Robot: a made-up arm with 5 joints.
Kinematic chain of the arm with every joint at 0, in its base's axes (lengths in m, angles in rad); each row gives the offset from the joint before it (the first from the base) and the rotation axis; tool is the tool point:
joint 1: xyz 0 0 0.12 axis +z
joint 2: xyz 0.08 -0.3 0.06 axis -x
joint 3: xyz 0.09 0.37 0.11 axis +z
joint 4: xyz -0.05 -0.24 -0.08 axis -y
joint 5: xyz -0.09 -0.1 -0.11 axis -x
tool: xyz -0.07 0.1 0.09
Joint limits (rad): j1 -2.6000..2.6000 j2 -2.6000..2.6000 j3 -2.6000..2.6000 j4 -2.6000..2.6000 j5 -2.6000..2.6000
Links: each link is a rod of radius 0.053 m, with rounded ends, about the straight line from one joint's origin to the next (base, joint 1, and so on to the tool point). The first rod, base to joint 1, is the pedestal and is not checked.
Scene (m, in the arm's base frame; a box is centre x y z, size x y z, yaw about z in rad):
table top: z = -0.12
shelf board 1: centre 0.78 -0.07 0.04 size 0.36 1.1 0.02 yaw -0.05
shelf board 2: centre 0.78 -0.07 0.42 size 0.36 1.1 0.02 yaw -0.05
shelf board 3: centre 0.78 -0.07 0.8 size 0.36 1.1 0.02 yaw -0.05
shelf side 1: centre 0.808 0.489 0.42 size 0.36 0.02 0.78 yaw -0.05
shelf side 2: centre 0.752 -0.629 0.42 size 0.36 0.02 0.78 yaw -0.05
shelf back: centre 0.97 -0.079 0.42 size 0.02 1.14 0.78 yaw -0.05
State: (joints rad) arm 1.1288 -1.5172 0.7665 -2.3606 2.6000
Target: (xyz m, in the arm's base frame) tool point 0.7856 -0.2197 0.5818
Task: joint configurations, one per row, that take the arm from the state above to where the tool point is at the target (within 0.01 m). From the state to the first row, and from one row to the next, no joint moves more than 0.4 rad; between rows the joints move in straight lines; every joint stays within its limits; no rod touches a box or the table.
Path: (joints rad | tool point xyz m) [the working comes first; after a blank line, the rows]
Joints at the target: 0.5574 -1.5330 1.7180 -2.6000 2.6000
Straight joint move there: touches shelf board 2.

1: 1.0661 -1.3205 0.8466 -2.0908 2.2301 | 0.6488 -0.0198 0.2661
2: 1.0034 -1.1237 0.9267 -1.8210 1.8602 | 0.5695 -0.0608 0.2963
3: 0.9407 -0.9270 1.0068 -1.5512 1.4902 | 0.4910 -0.0633 0.3113
4: 0.8780 -0.7302 1.0869 -1.2814 1.1203 | 0.4296 -0.0389 0.3149
5: 0.8153 -0.5335 1.1670 -1.0116 0.7504 | 0.3931 -0.0013 0.3108
6: 0.7526 -0.3368 1.2471 -0.7417 0.3805 | 0.3828 0.0382 0.2998
7: 0.5949 -0.3707 1.2765 -1.1072 0.6265 | 0.3906 -0.0290 0.3420
8: 0.4372 -0.4046 1.3058 -1.4726 0.8725 | 0.3951 -0.0925 0.3931
9: 0.2795 -0.4385 1.3351 -1.8380 1.1185 | 0.3971 -0.1461 0.4539
10: 0.1218 -0.4723 1.3645 -2.2034 1.3645 | 0.3996 -0.1831 0.5200
11: -0.0359 -0.5062 1.3938 -2.5688 1.6104 | 0.4076 -0.2008 0.5818
12: 0.1619 -0.8485 1.5019 -2.5792 1.9403 | 0.5061 -0.2532 0.6204
13: 0.3596 -1.1907 1.6099 -2.5896 2.2701 | 0.6407 -0.2639 0.6163
14: 0.5574 -1.5330 1.7180 -2.6000 2.6000 | 0.7856 -0.2197 0.5818

